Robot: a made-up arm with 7 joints.
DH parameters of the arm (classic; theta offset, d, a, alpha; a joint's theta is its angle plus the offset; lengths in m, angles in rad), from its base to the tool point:
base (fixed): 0 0.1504 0.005 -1.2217
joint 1: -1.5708 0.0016 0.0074 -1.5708
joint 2: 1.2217 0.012 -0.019 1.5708
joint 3: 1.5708 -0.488 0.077 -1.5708
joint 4: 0 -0.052 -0.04 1.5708
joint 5: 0 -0.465 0.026 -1.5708
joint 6: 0 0.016 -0.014 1.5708
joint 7: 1.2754 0 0.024 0
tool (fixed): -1.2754 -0.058 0 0
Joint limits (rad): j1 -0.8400..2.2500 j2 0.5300..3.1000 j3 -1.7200..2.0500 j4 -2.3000..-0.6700 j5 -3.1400..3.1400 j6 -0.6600..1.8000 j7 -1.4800..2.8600
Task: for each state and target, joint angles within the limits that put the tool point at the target. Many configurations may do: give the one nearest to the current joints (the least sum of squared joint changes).
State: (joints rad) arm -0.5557 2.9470 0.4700 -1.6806 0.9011 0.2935 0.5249
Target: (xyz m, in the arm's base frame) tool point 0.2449 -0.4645 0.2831
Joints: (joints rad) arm 0.3151 3.1000 1.3140 -2.3000 0.4315 -0.2876 0.3448
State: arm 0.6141 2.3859 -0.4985 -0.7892 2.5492 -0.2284 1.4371
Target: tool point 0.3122 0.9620 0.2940
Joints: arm 0.9257 2.1687 -0.2231 -0.6700 2.5333 -0.5197 1.4317
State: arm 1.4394 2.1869 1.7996 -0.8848 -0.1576 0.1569 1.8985
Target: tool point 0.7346 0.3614 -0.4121
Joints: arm 2.2140 2.8612 1.4859 -0.8599 -0.1409 0.0502 1.9204
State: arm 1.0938 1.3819 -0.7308 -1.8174 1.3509 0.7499 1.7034
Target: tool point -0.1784 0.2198 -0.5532
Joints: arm 0.7879 0.9727 -0.6988 -1.6614 1.3381 0.6596 1.6893
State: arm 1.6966 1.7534 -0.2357 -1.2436 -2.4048 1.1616 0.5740
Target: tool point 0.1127 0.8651 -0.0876
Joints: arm 1.6960 2.1426 0.0814 -0.9846 -2.3955 0.9180 0.4960
